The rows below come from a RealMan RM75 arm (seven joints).
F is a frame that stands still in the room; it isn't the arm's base.
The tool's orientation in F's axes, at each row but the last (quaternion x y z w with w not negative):
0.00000, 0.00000, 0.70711, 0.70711
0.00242, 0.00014, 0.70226, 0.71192
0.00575, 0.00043, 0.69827, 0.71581
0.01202, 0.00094, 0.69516, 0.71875
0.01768, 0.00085, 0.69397, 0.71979
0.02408, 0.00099, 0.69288, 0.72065
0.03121, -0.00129, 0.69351, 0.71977
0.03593, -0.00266, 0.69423, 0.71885
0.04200, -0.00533, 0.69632, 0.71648
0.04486, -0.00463, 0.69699, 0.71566
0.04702, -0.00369, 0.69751, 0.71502
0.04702, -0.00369, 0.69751, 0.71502
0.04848, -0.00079, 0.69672, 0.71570
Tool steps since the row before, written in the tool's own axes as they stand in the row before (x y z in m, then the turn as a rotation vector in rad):
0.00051, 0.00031, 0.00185, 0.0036, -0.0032, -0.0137
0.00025, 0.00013, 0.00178, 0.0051, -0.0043, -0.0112
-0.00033, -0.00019, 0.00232, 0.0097, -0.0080, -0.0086
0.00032, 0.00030, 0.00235, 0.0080, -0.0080, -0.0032
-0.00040, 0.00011, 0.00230, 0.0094, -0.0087, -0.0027
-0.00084, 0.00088, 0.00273, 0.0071, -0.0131, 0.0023
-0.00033, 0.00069, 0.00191, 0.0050, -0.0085, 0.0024
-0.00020, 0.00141, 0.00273, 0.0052, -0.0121, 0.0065
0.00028, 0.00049, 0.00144, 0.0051, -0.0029, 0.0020
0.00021, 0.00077, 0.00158, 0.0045, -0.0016, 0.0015
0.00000, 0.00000, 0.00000, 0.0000, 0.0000, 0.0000
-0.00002, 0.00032, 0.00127, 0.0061, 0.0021, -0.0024
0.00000, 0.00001, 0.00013, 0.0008, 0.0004, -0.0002
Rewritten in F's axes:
-0.00031, 0.00051, 0.00185, 0.0032, 0.0036, -0.0137
-0.00012, 0.00025, 0.00178, 0.0043, 0.0051, -0.0112
0.00020, -0.00035, 0.00232, 0.0082, 0.0096, -0.0086
-0.00025, 0.00029, 0.00236, 0.0082, 0.0078, -0.0032
-0.00007, -0.00045, 0.00229, 0.0090, 0.0091, -0.0027
-0.00082, -0.00090, 0.00273, 0.0134, 0.0065, 0.0021
-0.00062, -0.00039, 0.00192, 0.0088, 0.0046, 0.0023
-0.00129, -0.00030, 0.00278, 0.0126, 0.0044, 0.0062
-0.00041, 0.00020, 0.00148, 0.0032, 0.0049, 0.0022
-0.00067, 0.00012, 0.00163, 0.0018, 0.0043, 0.0017
0.00000, 0.00000, 0.00000, 0.0000, 0.0000, 0.0000
-0.00024, -0.00010, 0.00128, -0.0021, 0.0063, -0.0018
0.00000, -0.00001, 0.00013, -0.0004, 0.0008, -0.0001

